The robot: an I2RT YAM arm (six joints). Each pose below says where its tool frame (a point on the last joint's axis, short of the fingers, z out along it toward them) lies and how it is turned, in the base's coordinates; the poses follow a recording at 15 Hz.
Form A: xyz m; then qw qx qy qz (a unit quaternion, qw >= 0).
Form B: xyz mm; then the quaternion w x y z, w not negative. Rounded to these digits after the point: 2 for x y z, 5 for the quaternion.
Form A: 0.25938 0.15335 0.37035 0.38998 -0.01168 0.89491 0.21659
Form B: 259.38 153.35 370.35 0.38998 -0.01168 0.89491 0.21659
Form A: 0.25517 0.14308 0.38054 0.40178 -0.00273 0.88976 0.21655
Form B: 255.17 143.08 380.54 0.40178 -0.00273 0.88976 0.21655
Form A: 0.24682 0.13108 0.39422 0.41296 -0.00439 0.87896 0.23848
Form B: 246.82 131.08 394.22 0.41296 -0.00439 0.87896 0.23848
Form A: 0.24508 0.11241 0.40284 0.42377 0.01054 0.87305 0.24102
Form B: 245.08 112.41 402.84 0.42377 0.01054 0.87305 0.24102
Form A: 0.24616 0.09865 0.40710 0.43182 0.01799 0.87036 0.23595
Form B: 246.16 98.65 407.10 0.43182 0.01799 0.87036 0.23595
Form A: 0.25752 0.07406 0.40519 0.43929 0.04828 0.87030 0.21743
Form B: 257.52 74.06 405.19 0.43929 0.04828 0.87030 0.21743
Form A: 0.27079 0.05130 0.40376 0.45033 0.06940 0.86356 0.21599
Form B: 270.79 51.30 403.76 0.45033 0.06940 0.86356 0.21599
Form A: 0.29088 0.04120 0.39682 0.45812 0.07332 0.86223 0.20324
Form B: 290.88 41.20 396.82 0.45812 0.07332 0.86223 0.20324
